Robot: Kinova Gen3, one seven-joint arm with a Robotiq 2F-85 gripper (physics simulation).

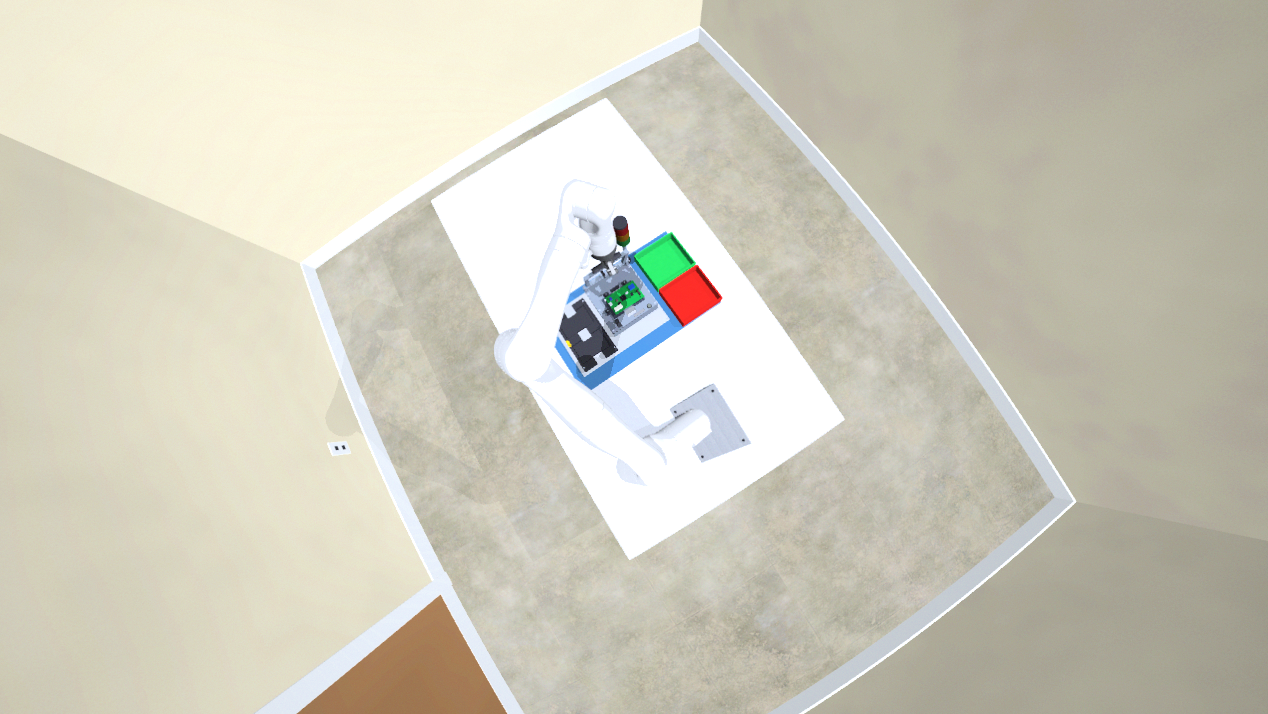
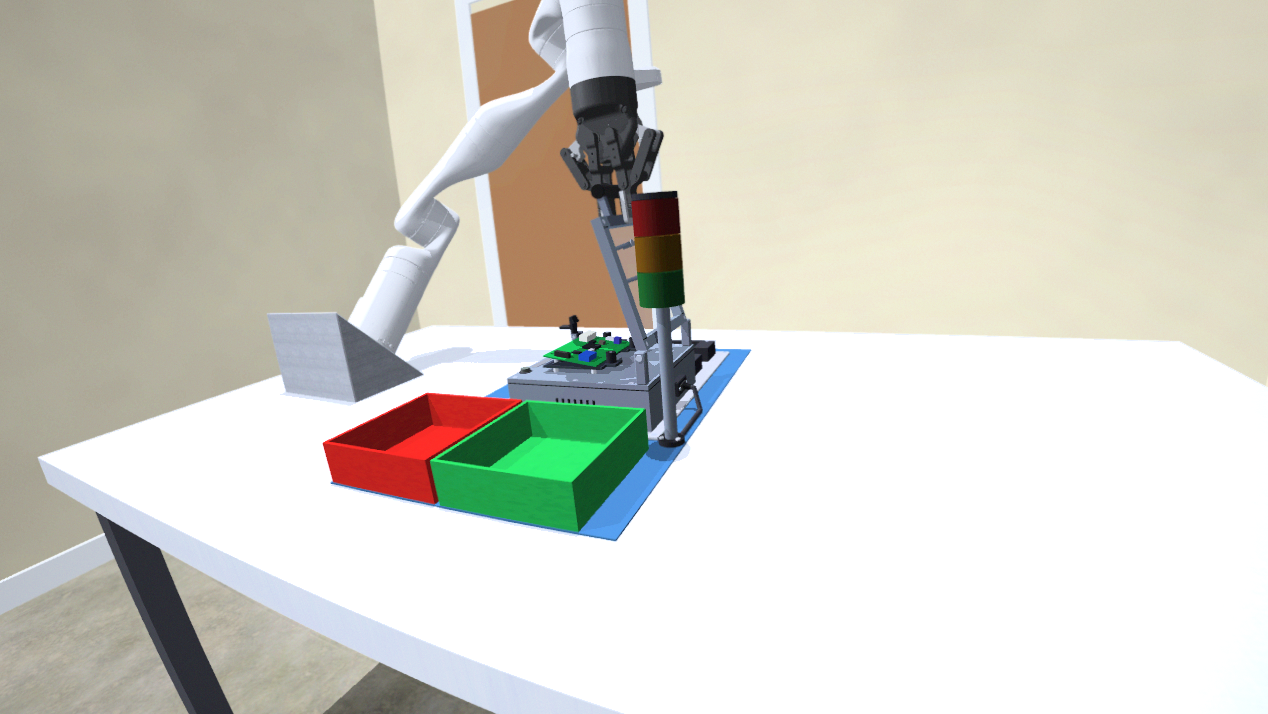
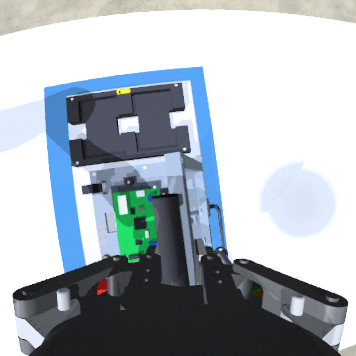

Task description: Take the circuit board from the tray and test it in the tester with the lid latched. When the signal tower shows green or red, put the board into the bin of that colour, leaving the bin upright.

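Where they show: gripper, fingertip midpoint: (image 1: pixel 608 266) (image 2: pixel 620 224) (image 3: pixel 179 250); arm's base, link origin: (image 1: pixel 697 422) (image 2: pixel 366 352).
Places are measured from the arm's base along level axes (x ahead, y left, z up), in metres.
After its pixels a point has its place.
Observation:
The circuit board (image 1: pixel 624 299) {x 0.453, y -0.017, z 0.029 m} (image 2: pixel 578 351) {x 0.458, y -0.046, z 0.029 m} (image 3: pixel 131 225) {x 0.448, y -0.020, z 0.028 m} lies on the tester (image 1: pixel 631 317) {x 0.395, y -0.006, z 0.009 m} (image 2: pixel 576 392) {x 0.482, y -0.100, z -0.004 m} (image 3: pixel 102 175) {x 0.404, y 0.062, z 0.009 m}; whether it is fully seated is unclear. The lid (image 2: pixel 619 279) {x 0.542, y -0.085, z 0.122 m} (image 3: pixel 176 167) {x 0.517, y 0.052, z 0.187 m} stands steeply raised, leaning a little over the board. My gripper (image 1: pixel 610 268) {x 0.514, y -0.014, z 0.177 m} (image 2: pixel 614 205) {x 0.514, y -0.014, z 0.177 m} (image 3: pixel 179 250) {x 0.514, y -0.014, z 0.177 m} is partly closed around the dark cylindrical lid handle (image 3: pixel 168 220) {x 0.508, y 0.020, z 0.224 m}; contact is hard to see. The tray (image 1: pixel 596 345) {x 0.388, y 0.141, z -0.033 m} (image 3: pixel 102 120) {x 0.398, y 0.168, z -0.033 m} holds no board. The signal tower (image 1: pixel 621 232) {x 0.577, y -0.100, z 0.188 m} (image 2: pixel 658 252) {x 0.606, y -0.129, z 0.152 m} looks unlit. The red bin (image 1: pixel 690 295) {x 0.366, y -0.223, z -0.045 m} (image 2: pixel 381 470) {x 0.374, y -0.295, z -0.024 m} and green bin (image 1: pixel 664 259) {x 0.526, y -0.221, z -0.045 m} (image 2: pixel 505 487) {x 0.521, y -0.290, z -0.018 m} are upright and empty.
The blue mat (image 2: pixel 634 510) {x 0.615, y -0.245, z -0.049 m} (image 3: pixel 56 175) {x 0.292, y 0.075, z -0.049 m} lies under the tester, tray and bins. The tower's pole (image 2: pixel 667 381) {x 0.600, y -0.115, z 0.021 m} stands beside the tester and green bin. The arm's wedge base (image 1: pixel 727 430) {x -0.063, y -0.058, z 0.057 m} (image 2: pixel 310 354) {x -0.017, y -0.094, z 0.022 m} stands on the white table (image 1: pixel 780 399) {x -0.092, y -0.278, z -0.051 m} (image 2: pixel 887 532) {x 0.813, y -0.223, z -0.051 m}. A cable (image 3: pixel 218 225) {x 0.599, y -0.053, z -0.049 m} runs beside the tester.

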